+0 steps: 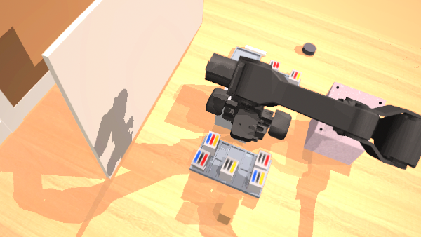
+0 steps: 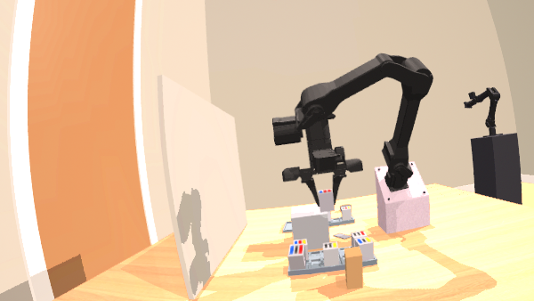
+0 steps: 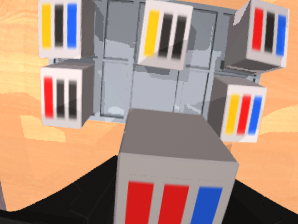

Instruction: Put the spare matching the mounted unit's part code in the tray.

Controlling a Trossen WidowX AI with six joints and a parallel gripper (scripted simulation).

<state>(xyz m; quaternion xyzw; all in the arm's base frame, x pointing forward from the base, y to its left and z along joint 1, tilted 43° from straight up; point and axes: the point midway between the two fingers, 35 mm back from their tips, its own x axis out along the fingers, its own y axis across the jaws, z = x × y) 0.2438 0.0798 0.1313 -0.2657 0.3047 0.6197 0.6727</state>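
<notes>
My gripper tip is now 70 mm short of the grey tray, 360 mm to the left of it and 130 mm above it. Round my gripper tip: white mounted unit (40 mm ahead, 150 mm to the right, 80 mm below); tall panel (290 mm ahead, 170 mm to the right, 90 mm above); tan block (20 mm behind, 170 mm to the left, 100 mm below).
</notes>
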